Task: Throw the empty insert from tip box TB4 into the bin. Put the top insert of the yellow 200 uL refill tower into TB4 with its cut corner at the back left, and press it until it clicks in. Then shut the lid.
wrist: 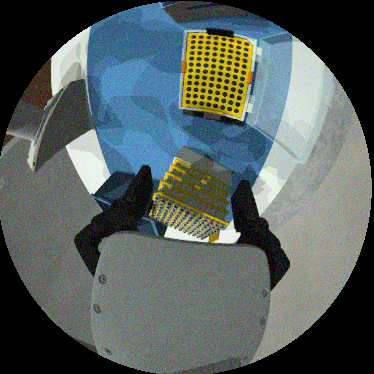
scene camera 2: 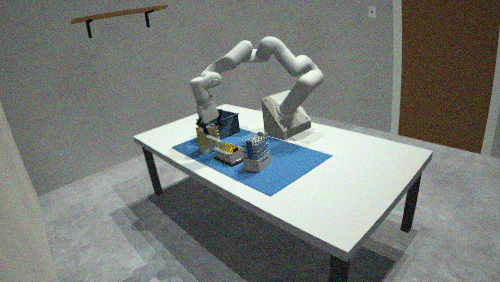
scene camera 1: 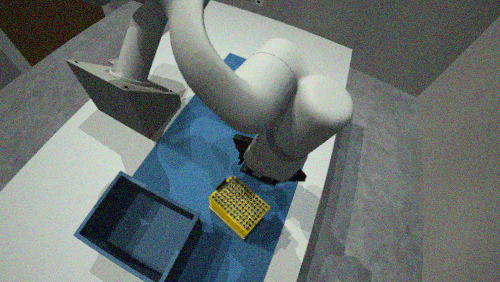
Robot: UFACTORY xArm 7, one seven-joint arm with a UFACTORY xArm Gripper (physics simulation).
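Note:
My gripper (wrist: 194, 182) (scene camera 2: 209, 123) is open, its black fingers wide apart on either side of the yellow refill tower (wrist: 192, 187) (scene camera 1: 240, 206) (scene camera 2: 207, 140), close over its top in scene camera 2. The tower is a stack of yellow inserts; its top insert (wrist: 186, 216) shows rows of tips or holes. Tip box TB4 (wrist: 217, 75) (scene camera 2: 230, 154) stands on the mat with a yellow insert of dark holes in it. Its clear lid (wrist: 275, 87) is open to the right in the wrist view. The arm hides TB4 in scene camera 1. The dark blue bin (scene camera 1: 195, 216) (scene camera 2: 231, 125) (wrist: 117, 186) stands beside the tower.
A blue rack stack (scene camera 2: 256, 146) on a grey box (scene camera 2: 257, 163) stands near TB4; part of it shows at the top of the wrist view. A blue mat (scene camera 2: 300, 160) (scene camera 1: 175, 160) lies on the white table (scene camera 2: 375, 165). The arm's base (scene camera 1: 130, 102) (scene camera 2: 287, 122) stands across the mat.

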